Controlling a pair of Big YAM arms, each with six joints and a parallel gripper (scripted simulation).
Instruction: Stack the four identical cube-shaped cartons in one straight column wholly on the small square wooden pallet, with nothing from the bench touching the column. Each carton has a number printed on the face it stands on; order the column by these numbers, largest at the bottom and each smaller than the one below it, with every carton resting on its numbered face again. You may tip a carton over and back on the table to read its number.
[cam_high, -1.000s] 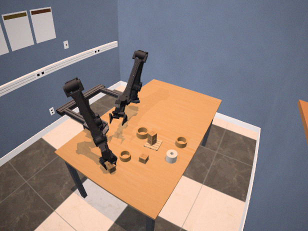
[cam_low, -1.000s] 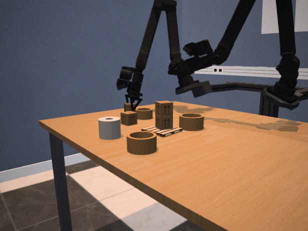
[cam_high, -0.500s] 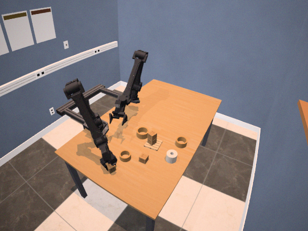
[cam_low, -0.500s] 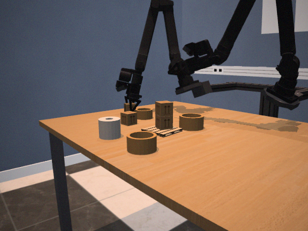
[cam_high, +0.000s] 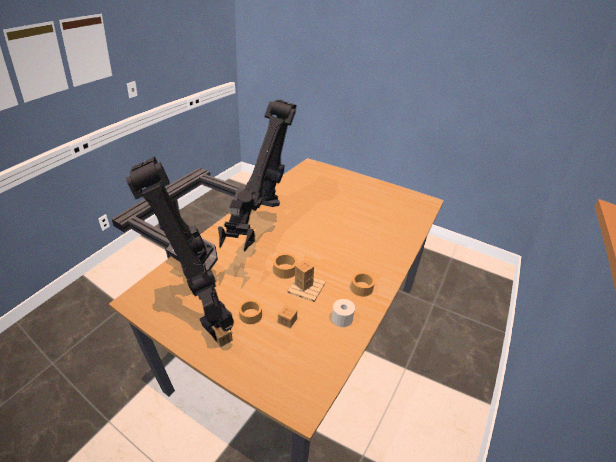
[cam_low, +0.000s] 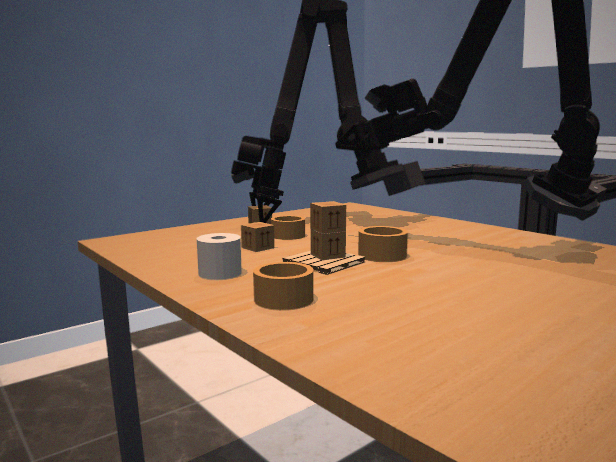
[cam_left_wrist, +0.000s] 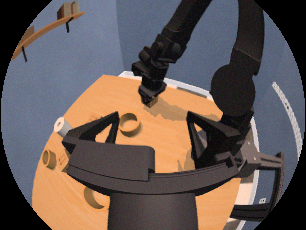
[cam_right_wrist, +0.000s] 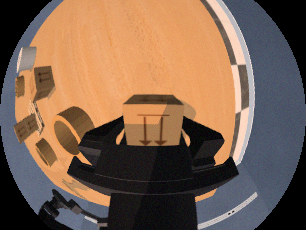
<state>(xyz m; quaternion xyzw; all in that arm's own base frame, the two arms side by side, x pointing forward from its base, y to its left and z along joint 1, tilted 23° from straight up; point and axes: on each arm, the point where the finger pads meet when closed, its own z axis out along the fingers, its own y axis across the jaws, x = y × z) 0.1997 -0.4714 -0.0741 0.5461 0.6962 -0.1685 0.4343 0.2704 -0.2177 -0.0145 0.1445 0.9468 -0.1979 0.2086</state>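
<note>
My right gripper is now 140 mm short of the brown carton, 390 mm to the right of it and 70 mm below it. The rest, counted from my right hand: wooden pallet 150 mm ahead, 390 mm to the left, 10 mm below.
</note>
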